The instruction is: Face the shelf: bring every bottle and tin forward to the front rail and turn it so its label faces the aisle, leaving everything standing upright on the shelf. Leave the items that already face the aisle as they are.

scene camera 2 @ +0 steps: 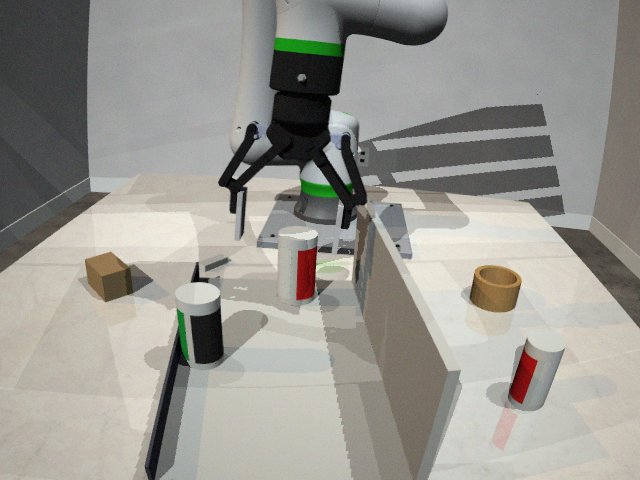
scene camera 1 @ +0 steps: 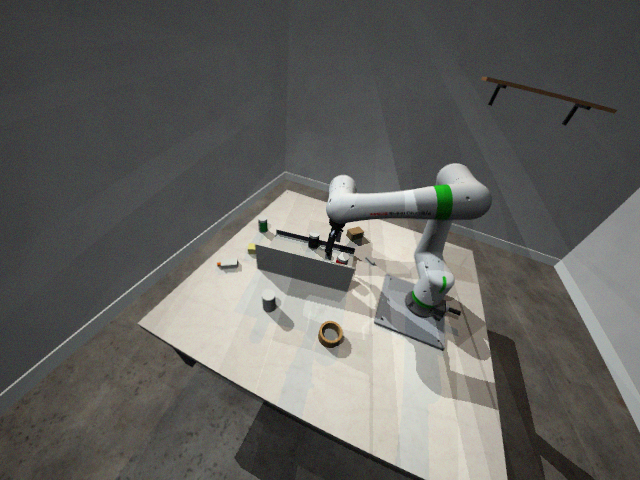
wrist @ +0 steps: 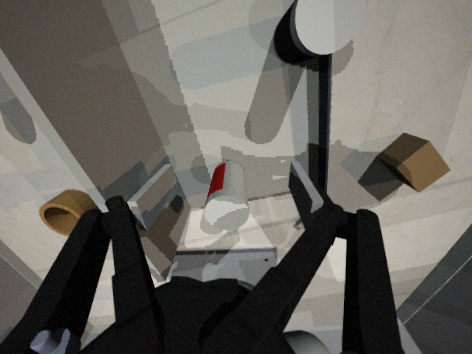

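Where they show: gripper, between the fingertips: (scene camera 2: pixel 286 243) (scene camera 1: pixel 332 249) (wrist: pixel 230 175); arm's base, origin of its link: (scene camera 2: pixel 325 213) (scene camera 1: pixel 419 304).
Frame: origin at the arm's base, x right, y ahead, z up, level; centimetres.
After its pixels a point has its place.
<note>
A white tin with a red label (scene camera 1: pixel 342 259) @[y 43.4, x -1.8, z 11.4 cm] (scene camera 2: pixel 287 271) @[y 46.5, x 1.6, z 6.2 cm] (wrist: pixel 231 192) @[y 46.6, x 1.3, z 10.7 cm] stands upright on the shelf (scene camera 1: pixel 305 270) @[y 57.7, x -13.5, z 6.6 cm] (scene camera 2: pixel 268 418) @[y 74.3, x -0.7, z 0.5 cm], away from the dark front rail (scene camera 1: pixel 294 237) @[y 76.8, x 10.7, z 1.1 cm] (scene camera 2: pixel 163 413) @[y 78.6, x 10.6, z 2.2 cm] (wrist: pixel 324 110) @[y 55.2, x 15.2, z 2.5 cm]. Its red patch is turned towards the back panel (scene camera 2: pixel 403 330) @[y 69.2, x -14.5, z 11.2 cm]. A black tin with a white lid and a green patch (scene camera 1: pixel 313 240) @[y 63.3, x 7.4, z 7.6 cm] (scene camera 2: pixel 206 333) @[y 66.5, x 8.5, z 6.2 cm] (wrist: pixel 289 42) @[y 62.6, x 7.7, z 7.6 cm] stands upright at the rail, green on the rail side. My gripper (scene camera 1: pixel 328 253) @[y 50.0, x 1.4, z 12.2 cm] (scene camera 2: pixel 291 231) @[y 50.0, x 1.4, z 12.2 cm] (wrist: pixel 230 175) @[y 50.0, x 1.4, z 12.2 cm] is open and empty, its fingers apart on either side of the red-label tin in the wrist view, near its top height.
Off the shelf are a white and red tin (scene camera 1: pixel 268 301) @[y 63.4, x -37.0, z 7.2 cm] (scene camera 2: pixel 540 372) @[y 67.7, x -33.9, z 4.8 cm], a green tin (scene camera 1: pixel 263 225) @[y 96.4, x 7.3, z 4.3 cm], a wooden ring (scene camera 1: pixel 321 338) @[y 37.4, x -39.1, z 2.5 cm] (scene camera 2: pixel 493 299) @[y 39.5, x -33.5, z 0.6 cm], a brown block (scene camera 1: pixel 355 233) @[y 44.9, x 32.1, z 3.2 cm] (scene camera 2: pixel 109 279) @[y 49.4, x 32.4, z 2.2 cm] (wrist: pixel 420 165) @[y 46.2, x 34.0, z 3.2 cm], a yellow block (scene camera 1: pixel 251 248) @[y 92.1, x -10.6, z 2.0 cm] and a white tube with an orange end (scene camera 1: pixel 229 263) @[y 95.6, x -24.5, z 1.0 cm].
</note>
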